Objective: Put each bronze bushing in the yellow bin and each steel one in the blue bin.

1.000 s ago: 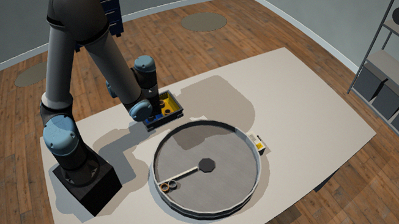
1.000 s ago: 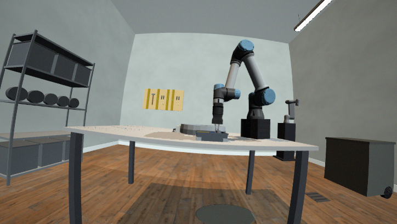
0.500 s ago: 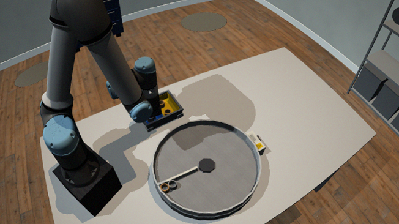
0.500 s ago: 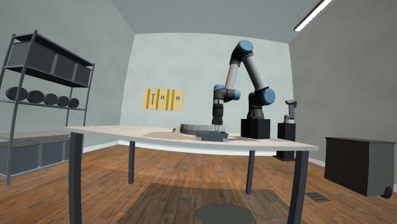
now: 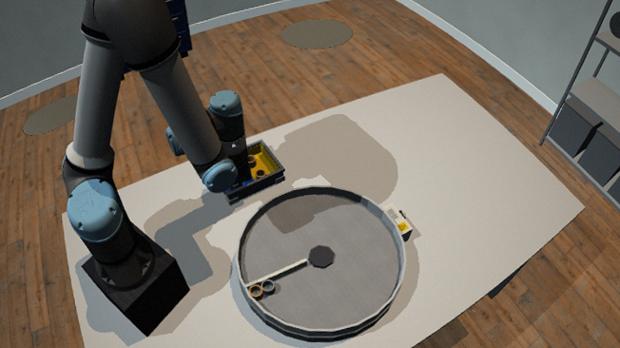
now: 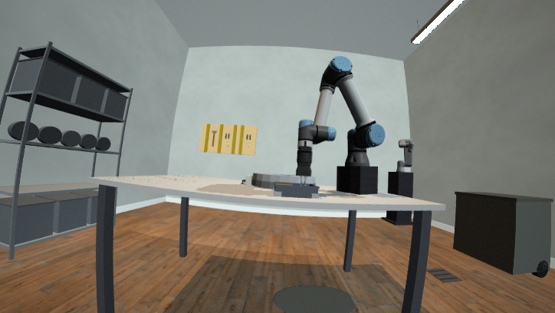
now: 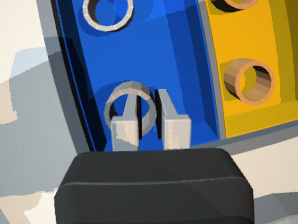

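My gripper is now 4 cm to the right of the bin, 4 cm short of it and 2 cm above it. Also, from my hand: round grey turntable: 33 cm to the right, 9 cm ahead, 1 cm above.
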